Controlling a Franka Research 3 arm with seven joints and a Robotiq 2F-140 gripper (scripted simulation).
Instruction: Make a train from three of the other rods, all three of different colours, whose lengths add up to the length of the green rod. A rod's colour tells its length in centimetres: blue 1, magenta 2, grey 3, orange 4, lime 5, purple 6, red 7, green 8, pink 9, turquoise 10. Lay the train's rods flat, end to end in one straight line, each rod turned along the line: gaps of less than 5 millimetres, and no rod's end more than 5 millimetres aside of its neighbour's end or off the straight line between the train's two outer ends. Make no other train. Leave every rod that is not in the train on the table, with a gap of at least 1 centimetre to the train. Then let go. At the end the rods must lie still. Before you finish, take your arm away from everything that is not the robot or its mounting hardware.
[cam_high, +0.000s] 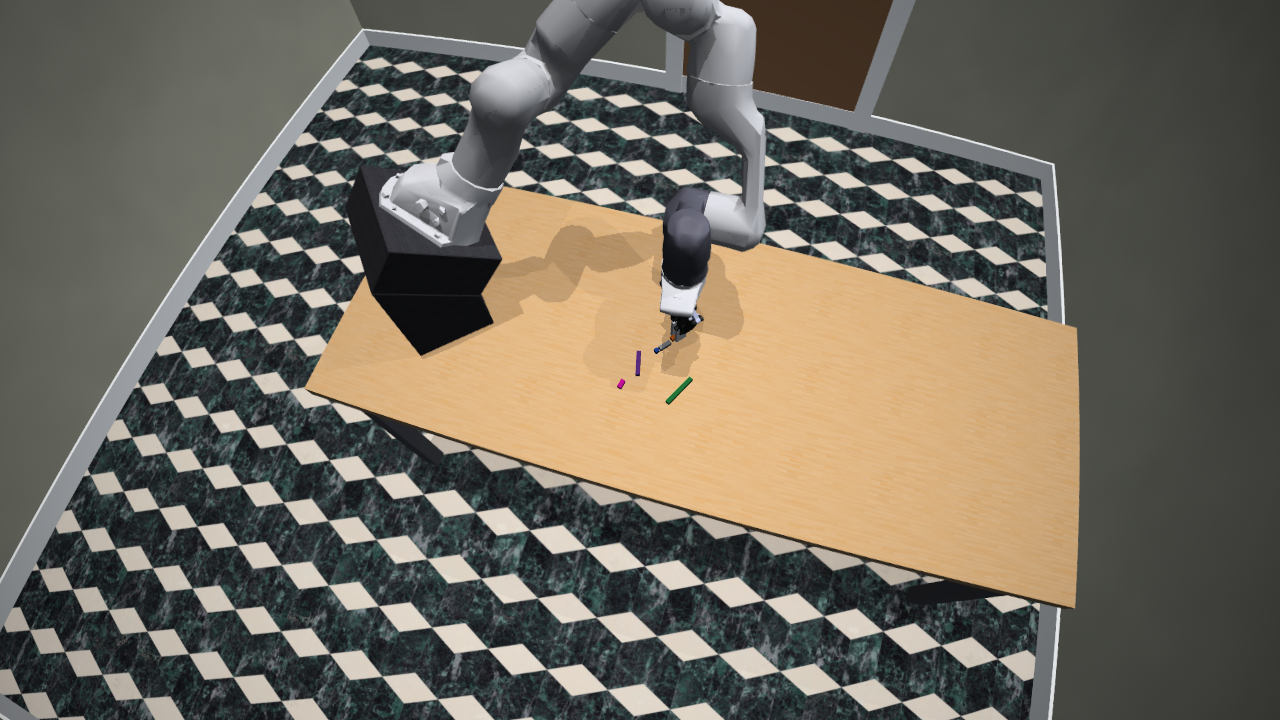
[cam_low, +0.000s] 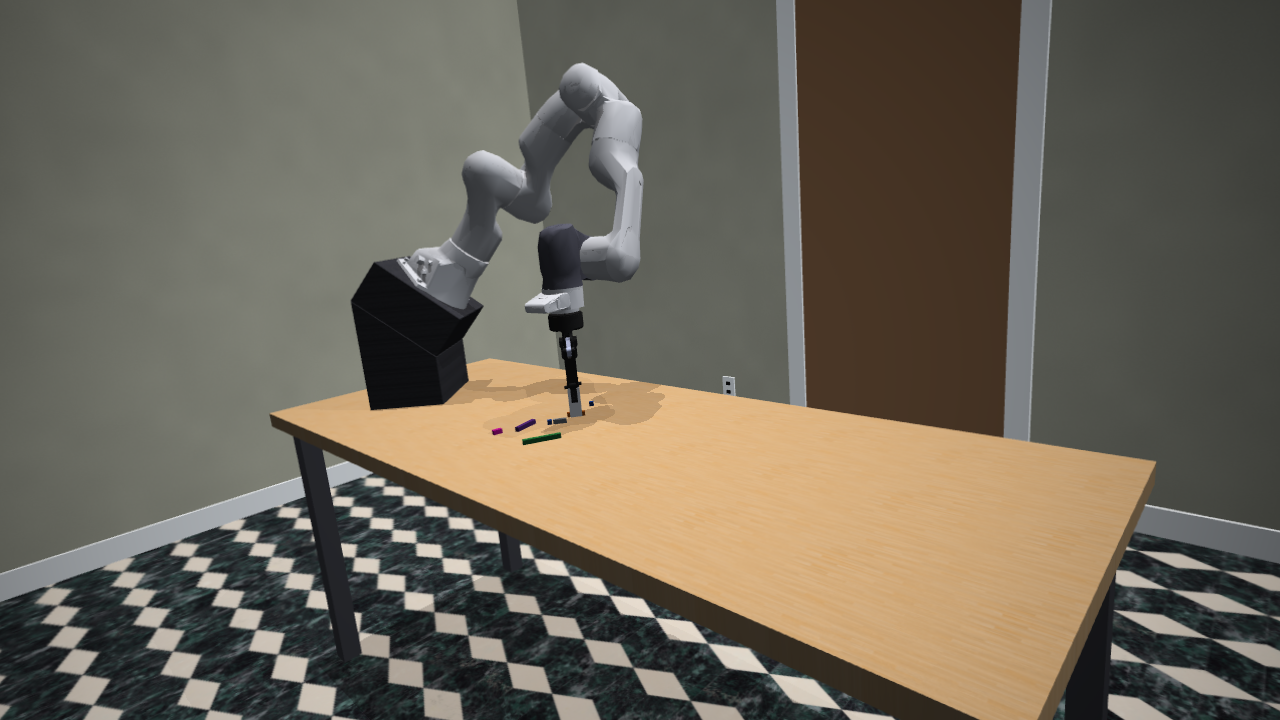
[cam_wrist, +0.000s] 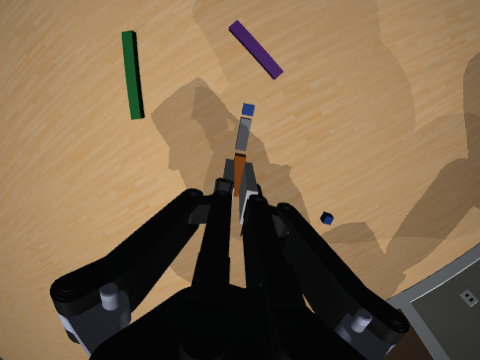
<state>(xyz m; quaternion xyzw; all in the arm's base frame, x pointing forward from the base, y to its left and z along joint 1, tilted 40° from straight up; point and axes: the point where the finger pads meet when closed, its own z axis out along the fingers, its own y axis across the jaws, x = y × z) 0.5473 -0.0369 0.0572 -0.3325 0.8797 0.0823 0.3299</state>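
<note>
Right now the orange rod is 30 mm below my hand. Also, from my hand: purple rod 90 mm to the right, 70 mm behind, 40 mm below; then grey rod 40 mm below, 30 mm to the right, 20 mm behind; then green rod 130 mm to the right, 40 mm below, 30 mm ahead.
</note>
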